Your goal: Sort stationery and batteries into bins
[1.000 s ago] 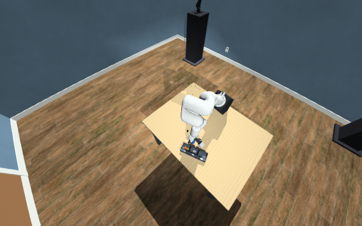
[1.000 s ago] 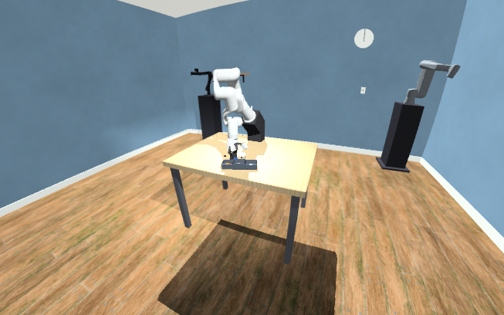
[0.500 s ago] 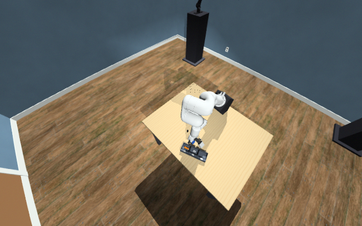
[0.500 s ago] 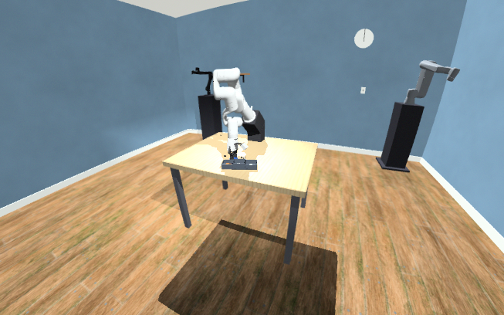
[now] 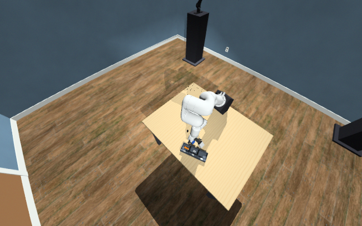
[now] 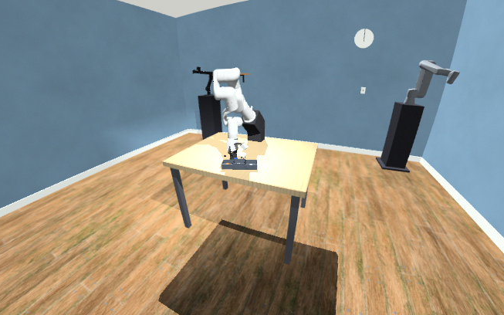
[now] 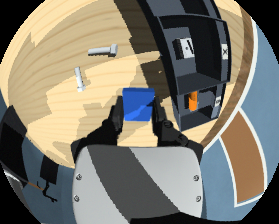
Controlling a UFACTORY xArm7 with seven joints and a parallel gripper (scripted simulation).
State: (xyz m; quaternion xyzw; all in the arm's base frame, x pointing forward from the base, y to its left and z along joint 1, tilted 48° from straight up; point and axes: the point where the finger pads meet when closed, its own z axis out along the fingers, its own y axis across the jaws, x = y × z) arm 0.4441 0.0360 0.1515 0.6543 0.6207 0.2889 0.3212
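Right now my hand is 20 mm above the blue block. From my hand the other things lie so: dark double bin (70 mm ahead, 80 mm to the left, 20 mm below); pencil sharpener (60 mm ahead, 80 mm to the left, 20 mm below); orange battery (90 mm ahead, 30 mm below).
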